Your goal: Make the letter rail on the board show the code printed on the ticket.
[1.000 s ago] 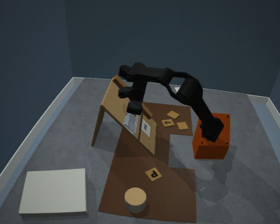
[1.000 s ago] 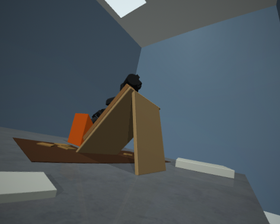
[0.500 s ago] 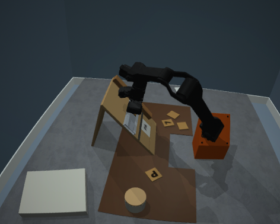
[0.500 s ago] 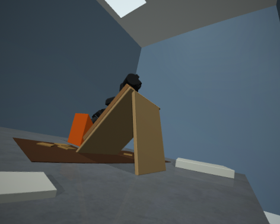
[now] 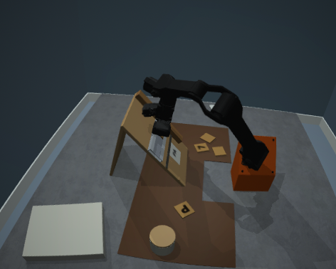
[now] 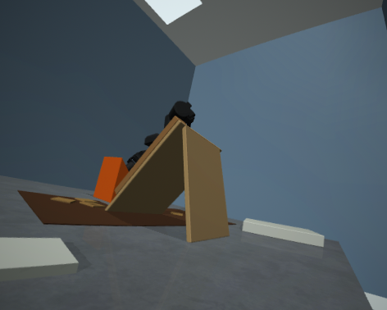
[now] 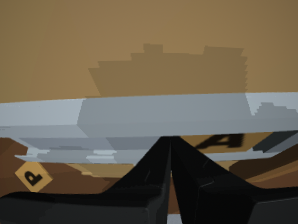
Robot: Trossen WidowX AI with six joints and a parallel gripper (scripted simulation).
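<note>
Now: gripper tip 150 mm past the tile marked p, 220 mm to the right of it and 150 mm above it. Also, from my gripper tip: brown mat 160 mm behind, 50 mm to the left, 150 mm below; then white slab 220 mm ahead, 440 mm to the left, 140 mm below; then white ticket 60 mm behind, 10 mm to the right, 90 mm below.
</note>
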